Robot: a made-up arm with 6 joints.
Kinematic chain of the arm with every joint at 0, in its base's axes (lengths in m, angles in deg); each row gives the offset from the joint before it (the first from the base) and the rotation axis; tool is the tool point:
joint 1: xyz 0 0 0.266 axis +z
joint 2: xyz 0 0 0 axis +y
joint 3: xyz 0 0 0.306 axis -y
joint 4: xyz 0 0 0 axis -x
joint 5: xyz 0.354 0 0 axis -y
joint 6: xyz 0 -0.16 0 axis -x
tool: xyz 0 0 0
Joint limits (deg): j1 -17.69..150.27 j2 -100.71..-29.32 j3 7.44..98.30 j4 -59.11..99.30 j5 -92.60..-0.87 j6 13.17..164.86
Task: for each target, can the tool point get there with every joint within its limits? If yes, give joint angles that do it. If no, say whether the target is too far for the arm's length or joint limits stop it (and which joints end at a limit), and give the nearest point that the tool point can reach.
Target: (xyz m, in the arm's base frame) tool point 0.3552 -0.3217 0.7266
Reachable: yes | joints 118.35 -57.59 64.26 2.81 -47.80 62.19
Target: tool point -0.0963 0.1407 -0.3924
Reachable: no: joint limits stop it (at a limit: joint 1, joint 2, joint 3, joint 4) | nearest point -0.5485 0.2021 -0.0555 | short by 0.567 m
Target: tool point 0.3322 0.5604 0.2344
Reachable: no: joint limits stop it (at a limit: joint 2, joint 3, joint 4) | nearest point 0.1178 0.1987 0.6347 | short by 0.580 m
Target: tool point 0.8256 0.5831 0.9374
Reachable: no: too far | nearest point 0.3873 -0.0369 0.8226 | short by 0.768 m
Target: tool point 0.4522 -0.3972 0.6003
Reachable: yes | joints 130.70 -65.56 60.18 58.42 -31.06 82.41
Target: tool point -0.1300 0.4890 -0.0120
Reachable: no: joint limits stop it (at a limit: joint 1, joint 2, joint 3, joint 4) | nearest point -0.5485 0.2021 -0.0555 | short by 0.509 m
